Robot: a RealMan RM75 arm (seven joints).
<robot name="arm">
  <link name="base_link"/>
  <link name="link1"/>
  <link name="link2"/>
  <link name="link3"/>
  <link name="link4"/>
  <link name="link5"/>
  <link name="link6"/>
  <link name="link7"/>
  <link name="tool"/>
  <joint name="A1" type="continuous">
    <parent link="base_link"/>
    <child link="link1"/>
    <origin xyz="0 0 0.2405" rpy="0 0 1.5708"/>
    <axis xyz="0 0 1"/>
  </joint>
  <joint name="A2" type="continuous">
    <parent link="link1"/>
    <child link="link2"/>
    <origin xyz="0 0 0" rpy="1.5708 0 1.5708"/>
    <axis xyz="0 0 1"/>
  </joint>
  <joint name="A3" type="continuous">
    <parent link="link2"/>
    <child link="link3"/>
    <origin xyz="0 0.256 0" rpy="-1.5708 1.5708 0"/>
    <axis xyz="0 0 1"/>
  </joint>
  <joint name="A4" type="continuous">
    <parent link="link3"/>
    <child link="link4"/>
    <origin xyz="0 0 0" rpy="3.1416 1.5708 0"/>
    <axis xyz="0 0 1"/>
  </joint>
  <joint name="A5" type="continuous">
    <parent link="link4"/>
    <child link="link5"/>
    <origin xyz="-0.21 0 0" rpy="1.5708 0 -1.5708"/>
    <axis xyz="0 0 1"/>
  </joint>
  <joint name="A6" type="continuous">
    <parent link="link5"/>
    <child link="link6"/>
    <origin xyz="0 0 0" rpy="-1.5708 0 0"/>
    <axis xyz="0 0 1"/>
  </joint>
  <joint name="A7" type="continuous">
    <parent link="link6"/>
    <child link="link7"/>
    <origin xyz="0 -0.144 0" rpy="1.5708 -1.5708 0"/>
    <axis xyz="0 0 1"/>
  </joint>
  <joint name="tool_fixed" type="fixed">
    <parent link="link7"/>
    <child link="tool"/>
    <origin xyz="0 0 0" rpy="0 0 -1.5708"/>
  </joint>
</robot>
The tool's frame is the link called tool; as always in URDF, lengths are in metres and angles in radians. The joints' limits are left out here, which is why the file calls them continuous.
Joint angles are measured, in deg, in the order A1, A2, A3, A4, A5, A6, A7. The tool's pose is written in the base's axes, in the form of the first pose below.
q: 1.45 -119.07 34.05 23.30 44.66 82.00 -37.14
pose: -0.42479 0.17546 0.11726 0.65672 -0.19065 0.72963 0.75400 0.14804 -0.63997
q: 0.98 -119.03 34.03 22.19 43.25 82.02 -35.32
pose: -0.42589 0.17615 0.11679 0.66692 -0.19604 0.71888 0.74512 0.17046 -0.64478
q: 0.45 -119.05 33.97 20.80 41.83 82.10 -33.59
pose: -0.42706 0.17665 0.11494 0.67276 -0.19969 0.71240 0.73980 0.19332 -0.64445
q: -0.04 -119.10 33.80 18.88 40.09 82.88 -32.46
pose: -0.42774 0.17532 0.11226 0.66628 -0.21236 0.71482 0.74541 0.21640 -0.63050
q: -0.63 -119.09 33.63 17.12 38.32 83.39 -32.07
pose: -0.42870 0.17491 0.11047 0.65238 -0.22614 0.72337 0.75710 0.23810 -0.60836
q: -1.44 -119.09 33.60 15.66 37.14 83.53 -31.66
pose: -0.42880 0.17735 0.10771 0.64084 -0.23317 0.73140 0.76640 0.24911 -0.59209
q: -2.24 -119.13 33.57 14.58 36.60 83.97 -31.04
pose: -0.42705 0.18083 0.10490 0.63587 -0.24064 0.73332 0.77070 0.24863 -0.58669
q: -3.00 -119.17 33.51 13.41 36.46 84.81 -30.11
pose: -0.42425 0.18401 0.10128 0.63519 -0.24762 0.73158 0.77171 0.24210 -0.58809
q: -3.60 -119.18 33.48 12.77 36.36 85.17 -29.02
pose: -0.42235 0.18709 0.09937 0.64189 -0.24984 0.72495 0.76639 0.23976 -0.59595
